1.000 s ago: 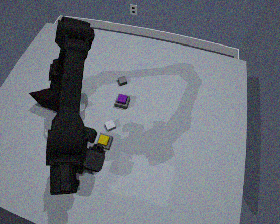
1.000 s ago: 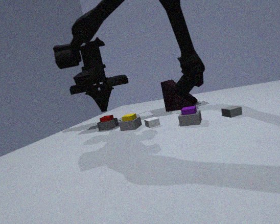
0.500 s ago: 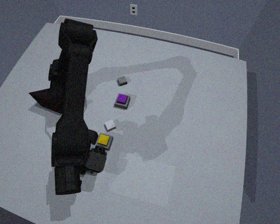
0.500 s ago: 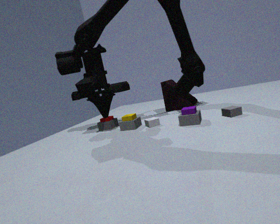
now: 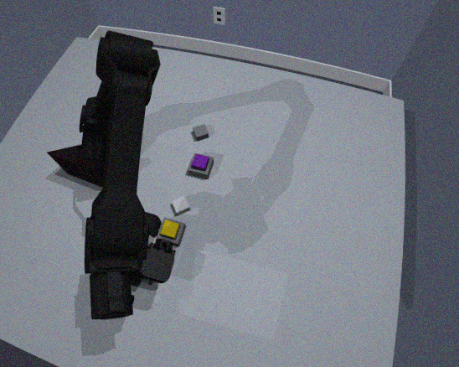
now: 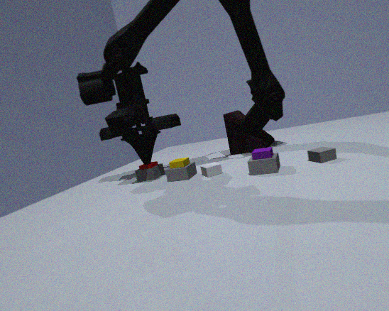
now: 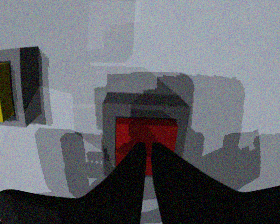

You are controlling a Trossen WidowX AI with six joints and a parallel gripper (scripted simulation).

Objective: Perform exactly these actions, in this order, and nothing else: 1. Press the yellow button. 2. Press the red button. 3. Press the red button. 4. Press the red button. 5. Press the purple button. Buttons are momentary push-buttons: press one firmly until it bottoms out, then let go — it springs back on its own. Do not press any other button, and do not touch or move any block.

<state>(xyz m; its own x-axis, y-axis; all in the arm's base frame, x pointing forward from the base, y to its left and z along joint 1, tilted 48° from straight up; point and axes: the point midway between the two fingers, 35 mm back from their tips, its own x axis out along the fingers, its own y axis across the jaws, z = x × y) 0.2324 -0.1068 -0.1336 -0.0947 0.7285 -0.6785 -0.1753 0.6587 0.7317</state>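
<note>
My gripper tip is 1 cm above the red button. From my gripper tip the other things lie so: yellow button (1 cm ahead, 10 cm to the left); then white block (17 cm to the left, 2 cm below); then purple button (27 cm to the left).
</note>
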